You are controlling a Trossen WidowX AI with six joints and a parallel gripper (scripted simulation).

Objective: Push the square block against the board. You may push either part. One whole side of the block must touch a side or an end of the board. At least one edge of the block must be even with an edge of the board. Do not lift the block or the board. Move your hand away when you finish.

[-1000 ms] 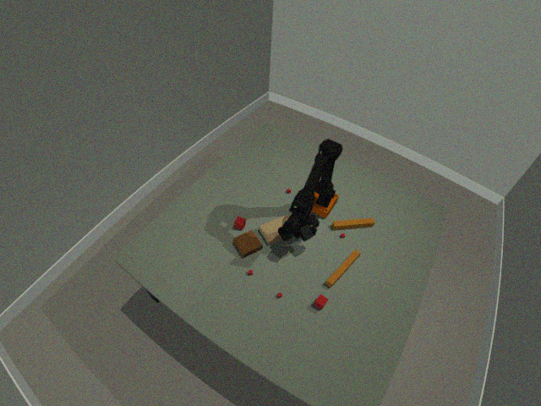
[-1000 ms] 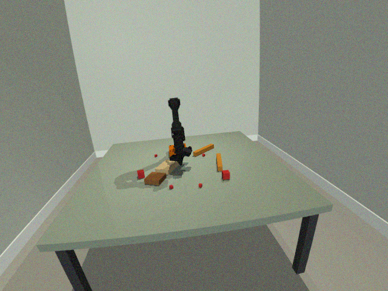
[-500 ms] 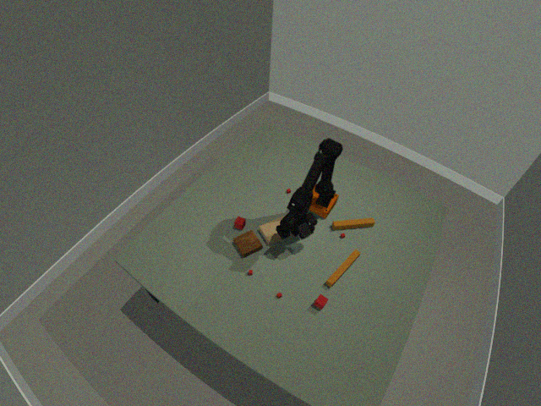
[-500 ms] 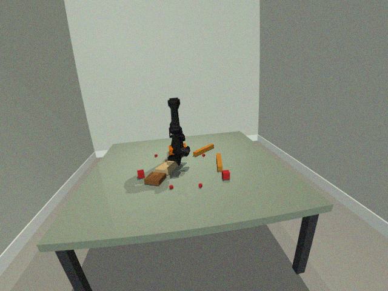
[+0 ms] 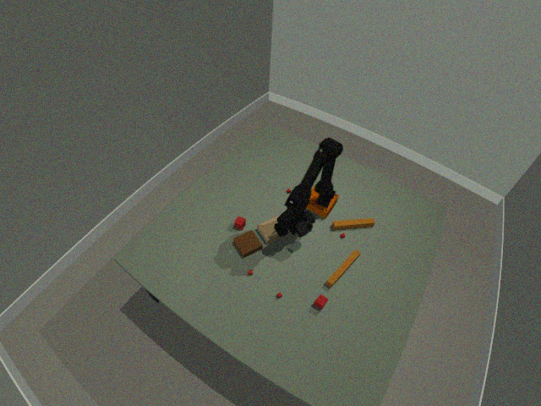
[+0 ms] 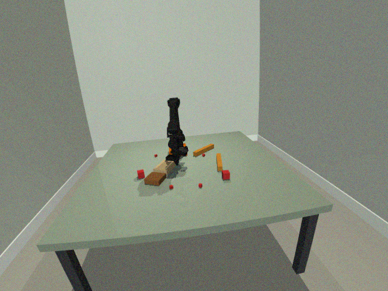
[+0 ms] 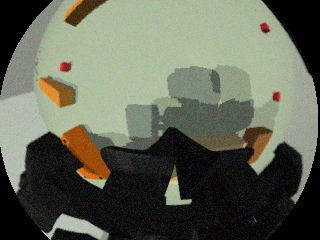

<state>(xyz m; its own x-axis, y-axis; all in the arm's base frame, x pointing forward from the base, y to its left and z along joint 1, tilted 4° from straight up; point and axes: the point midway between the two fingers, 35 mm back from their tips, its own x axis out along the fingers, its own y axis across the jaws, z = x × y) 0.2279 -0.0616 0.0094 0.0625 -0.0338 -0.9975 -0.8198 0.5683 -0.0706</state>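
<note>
My gripper tip is now 80 mm to the left of the board, 10 mm below it and 10 mm short of it. From my gripper tip the other things lie so: square block 160 mm to the right, 150 mm ahead, 10 mm above.
</note>
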